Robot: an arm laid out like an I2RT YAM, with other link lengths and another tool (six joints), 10 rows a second.
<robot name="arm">
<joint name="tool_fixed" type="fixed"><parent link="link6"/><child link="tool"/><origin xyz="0.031 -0.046 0.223" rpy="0.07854 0 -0.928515"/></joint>
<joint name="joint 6" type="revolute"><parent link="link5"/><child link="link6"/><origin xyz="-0.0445 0 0.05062" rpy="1.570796 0 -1.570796"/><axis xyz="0 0 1"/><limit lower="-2.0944" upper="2.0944"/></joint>
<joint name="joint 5" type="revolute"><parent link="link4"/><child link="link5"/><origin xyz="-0.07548 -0.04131 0.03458" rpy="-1.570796 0 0"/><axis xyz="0 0 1"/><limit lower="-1.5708" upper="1.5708"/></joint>
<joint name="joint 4" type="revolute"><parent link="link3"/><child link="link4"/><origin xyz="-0.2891 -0.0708 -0.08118" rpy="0 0 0"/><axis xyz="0 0 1"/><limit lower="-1.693" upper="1.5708"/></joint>
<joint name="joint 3" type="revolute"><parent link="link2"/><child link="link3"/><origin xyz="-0.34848 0 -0.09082" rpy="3.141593 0 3.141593"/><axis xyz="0 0 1"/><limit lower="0" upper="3.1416"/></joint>
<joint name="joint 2" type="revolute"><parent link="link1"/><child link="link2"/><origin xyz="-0.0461 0.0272 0.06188" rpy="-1.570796 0 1.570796"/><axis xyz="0 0 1"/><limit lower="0" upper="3.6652"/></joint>
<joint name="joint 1" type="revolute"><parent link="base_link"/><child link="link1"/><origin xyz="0 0 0.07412" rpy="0 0 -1.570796"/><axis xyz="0 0 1"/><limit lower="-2.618" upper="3.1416"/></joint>
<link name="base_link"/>
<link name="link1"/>
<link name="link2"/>
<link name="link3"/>
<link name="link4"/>
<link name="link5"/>
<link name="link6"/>
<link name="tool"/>
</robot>
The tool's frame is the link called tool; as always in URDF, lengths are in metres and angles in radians.
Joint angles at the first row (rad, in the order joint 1, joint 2, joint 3, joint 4, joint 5, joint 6):
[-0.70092, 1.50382, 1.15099, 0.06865, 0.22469, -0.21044]
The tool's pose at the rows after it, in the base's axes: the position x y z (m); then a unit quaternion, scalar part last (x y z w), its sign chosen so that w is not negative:
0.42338 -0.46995 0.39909 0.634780 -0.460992 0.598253 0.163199
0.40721 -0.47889 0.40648 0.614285 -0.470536 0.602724 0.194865
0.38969 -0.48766 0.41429 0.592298 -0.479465 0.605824 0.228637
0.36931 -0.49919 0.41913 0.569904 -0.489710 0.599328 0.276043
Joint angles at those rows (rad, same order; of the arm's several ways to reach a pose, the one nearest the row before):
[-0.70102, 1.50161, 1.13346, 0.09872, 0.26013, -0.22814]
[-0.70022, 1.49974, 1.11534, 0.14660, 0.33313, -0.23819]
[-0.70099, 1.50059, 1.09795, 0.19938, 0.40862, -0.25409]
[-0.70103, 1.51586, 1.08632, 0.25656, 0.51040, -0.28957]

